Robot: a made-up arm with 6 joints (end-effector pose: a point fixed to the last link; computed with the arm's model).
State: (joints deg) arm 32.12 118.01 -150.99 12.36 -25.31 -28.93
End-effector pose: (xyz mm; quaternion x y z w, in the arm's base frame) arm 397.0 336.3 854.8 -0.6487 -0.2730 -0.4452 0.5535
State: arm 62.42 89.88 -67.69 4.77 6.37 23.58
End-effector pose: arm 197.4 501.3 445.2 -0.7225 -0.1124 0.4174 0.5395
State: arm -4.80 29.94 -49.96 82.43 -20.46 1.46
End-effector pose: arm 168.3 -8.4 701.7 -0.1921 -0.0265 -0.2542 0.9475
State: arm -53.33 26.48 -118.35 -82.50 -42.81 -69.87
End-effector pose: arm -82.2 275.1 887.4 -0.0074 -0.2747 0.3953 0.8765
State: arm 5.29 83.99 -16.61 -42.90 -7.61 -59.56
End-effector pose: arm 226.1 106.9 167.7 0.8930 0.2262 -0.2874 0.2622
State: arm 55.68 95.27 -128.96 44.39 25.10 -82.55
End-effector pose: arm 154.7 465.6 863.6 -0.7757 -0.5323 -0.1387 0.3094
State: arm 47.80 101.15 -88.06 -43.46 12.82 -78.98
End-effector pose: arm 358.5 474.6 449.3 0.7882 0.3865 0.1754 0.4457
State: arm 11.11 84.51 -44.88 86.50 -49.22 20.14
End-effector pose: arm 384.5 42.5 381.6 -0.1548 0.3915 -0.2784 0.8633
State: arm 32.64 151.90 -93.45 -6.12 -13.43 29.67
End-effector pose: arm 486.1 382.5 38.9 -0.7580 0.1487 0.3473 0.5317
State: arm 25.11 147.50 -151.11 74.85 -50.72 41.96
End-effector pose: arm 639.9 270.8 503.5 0.1068 -0.0350 -0.1460 0.9829
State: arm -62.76 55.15 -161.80 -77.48 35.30 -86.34
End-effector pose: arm -162.1 192.5 996.1 0.0680 -0.8089 0.1985 0.5492
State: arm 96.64 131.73 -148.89 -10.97 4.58 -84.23
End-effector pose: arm -162.1 710.7 629.3 -0.6522 -0.6515 -0.3838 0.0529
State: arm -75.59 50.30 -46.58 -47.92 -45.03 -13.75
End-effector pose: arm 157.9 -225.9 600.1 0.8487 -0.3514 0.3544 0.1748
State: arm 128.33 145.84 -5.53 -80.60 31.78 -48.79
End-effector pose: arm 56.5 -1.9 116.3 -0.2743 0.4414 -0.0131 0.8543
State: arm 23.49 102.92 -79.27 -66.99 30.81 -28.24
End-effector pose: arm 515.8 226.9 374.3 0.9338 0.0258 -0.0988 0.3431
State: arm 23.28 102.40 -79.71 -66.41 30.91 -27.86
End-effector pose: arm 516.8 225.5 382.2 0.9379 0.0194 -0.0948 0.3330
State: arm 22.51 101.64 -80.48 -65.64 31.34 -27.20
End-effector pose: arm 520.1 218.6 394.6 0.9438 0.0039 -0.0904 0.3180
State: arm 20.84 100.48 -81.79 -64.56 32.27 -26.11
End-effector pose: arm 526.4 202.6 414.6 0.9515 -0.0257 -0.0844 0.2946
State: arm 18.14 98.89 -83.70 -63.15 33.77 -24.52
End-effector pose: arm 534.3 175.6 443.0 0.9595 -0.0711 -0.0759 0.2617
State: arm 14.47 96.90 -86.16 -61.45 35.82 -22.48
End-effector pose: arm 540.8 137.6 479.0 0.9647 -0.1302 -0.0637 0.2197
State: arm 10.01 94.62 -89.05 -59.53 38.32 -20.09
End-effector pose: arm 542.0 90.7 520.5 0.9639 -0.1989 -0.0471 0.1704
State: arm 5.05 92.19 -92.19 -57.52 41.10 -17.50
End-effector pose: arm 535.2 38.9 564.6 0.9551 -0.2709 -0.0257 0.1173
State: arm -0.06 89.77 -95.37 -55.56 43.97 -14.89
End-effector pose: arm 519.5 -12.5 607.8 0.9382 -0.3400 -0.0003 0.0648
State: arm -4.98 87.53 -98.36 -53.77 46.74 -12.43
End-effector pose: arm 497.0 -58.8 646.8 0.9154 -0.4013 0.0267 0.0167
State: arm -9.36 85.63 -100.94 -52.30 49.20 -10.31
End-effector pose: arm 471.7 -96.7 678.9 -0.8904 0.4515 -0.0522 0.0230
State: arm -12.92 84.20 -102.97 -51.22 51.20 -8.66
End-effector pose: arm 448.4 -124.8 702.7 -0.8674 0.4894 -0.0733 0.0523
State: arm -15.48 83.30 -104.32 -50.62 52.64 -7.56
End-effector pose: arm 430.9 -143.7 717.7 -0.8495 0.5155 -0.0875 0.0702
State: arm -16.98 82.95 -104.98 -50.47 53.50 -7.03
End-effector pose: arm 421.5 -154.9 724.0 -0.8386 0.5310 -0.0936 0.0773
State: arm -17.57 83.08 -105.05 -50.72 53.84 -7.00
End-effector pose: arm 419.9 -160.2 723.3 -0.8345 0.5381 -0.0922 0.0753
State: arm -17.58 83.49 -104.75 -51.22 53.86 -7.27
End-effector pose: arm 423.0 -162.1 718.3 -0.8346 0.5399 -0.0863 0.0677
